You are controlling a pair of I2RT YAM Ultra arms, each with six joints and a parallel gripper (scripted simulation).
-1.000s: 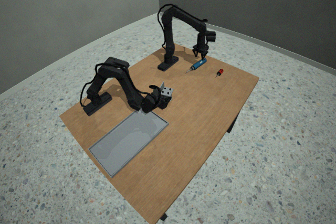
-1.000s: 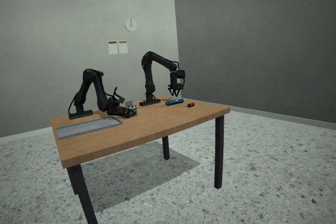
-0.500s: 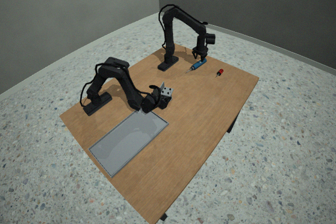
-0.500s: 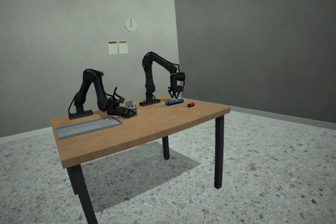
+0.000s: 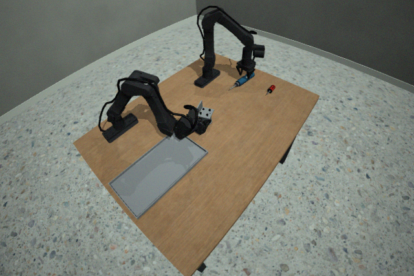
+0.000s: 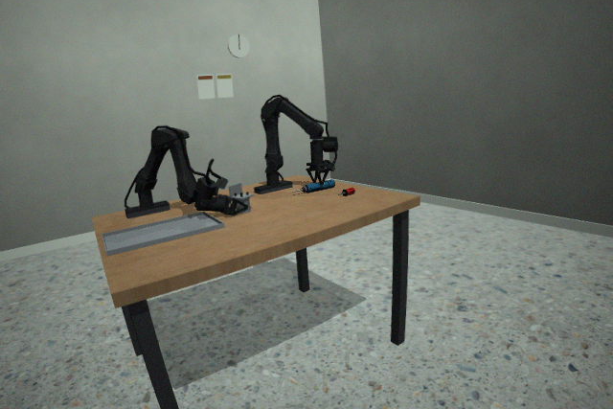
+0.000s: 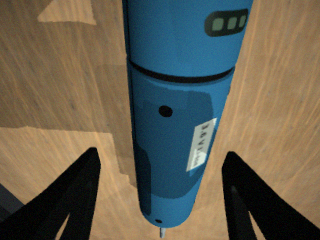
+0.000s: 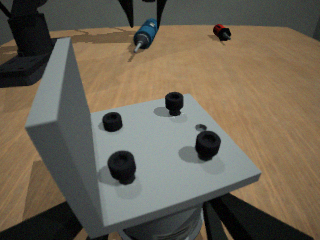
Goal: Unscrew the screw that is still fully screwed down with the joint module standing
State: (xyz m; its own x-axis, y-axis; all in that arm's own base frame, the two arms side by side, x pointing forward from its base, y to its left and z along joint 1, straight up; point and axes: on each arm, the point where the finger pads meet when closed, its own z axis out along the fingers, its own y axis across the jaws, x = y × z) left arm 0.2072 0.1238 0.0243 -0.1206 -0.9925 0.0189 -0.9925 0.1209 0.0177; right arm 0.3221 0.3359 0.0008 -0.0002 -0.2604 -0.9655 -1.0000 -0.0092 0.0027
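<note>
The joint module is 10 mm above my right hand. Round my right hand: grey L-shaped bracket (50 mm above); flat grey tray (350 mm to the right, 70 mm ahead, 20 mm below); screw (40 mm above, 20 mm behind, 10 mm to the left).
</note>
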